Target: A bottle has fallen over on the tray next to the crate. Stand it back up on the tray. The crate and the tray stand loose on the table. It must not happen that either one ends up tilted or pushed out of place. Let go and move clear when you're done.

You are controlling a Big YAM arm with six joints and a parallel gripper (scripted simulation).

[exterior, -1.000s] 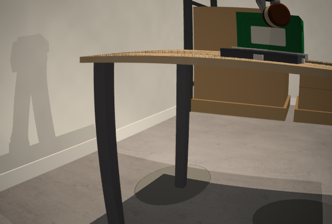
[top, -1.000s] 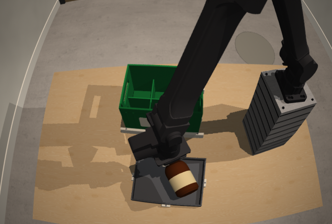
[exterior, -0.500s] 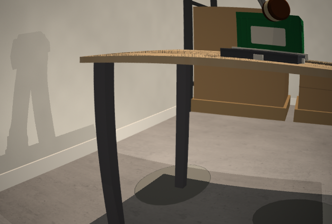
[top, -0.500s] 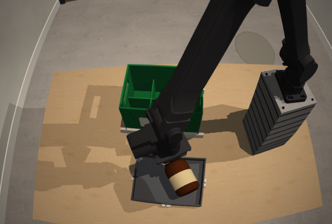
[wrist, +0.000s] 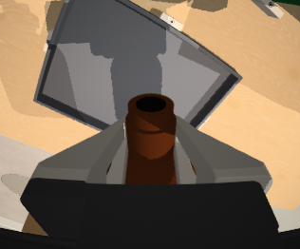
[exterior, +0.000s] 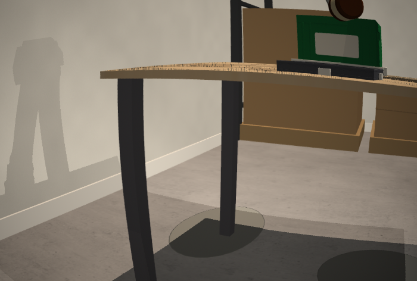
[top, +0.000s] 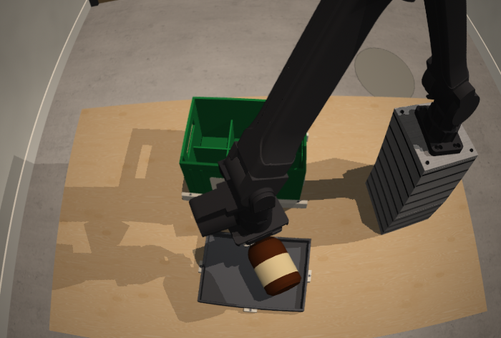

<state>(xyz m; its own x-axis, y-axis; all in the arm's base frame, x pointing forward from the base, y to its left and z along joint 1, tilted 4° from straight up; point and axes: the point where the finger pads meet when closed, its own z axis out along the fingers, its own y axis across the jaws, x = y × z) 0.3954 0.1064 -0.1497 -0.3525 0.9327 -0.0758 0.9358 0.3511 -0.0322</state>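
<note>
The brown bottle lies 5 cm to the left of my hand and 2 cm behind it. The rest, counted from my hand: dark tray 16 cm below, 5 cm to the left, 1 cm ahead; green crate 24 cm to the right, 9 cm below.
</note>
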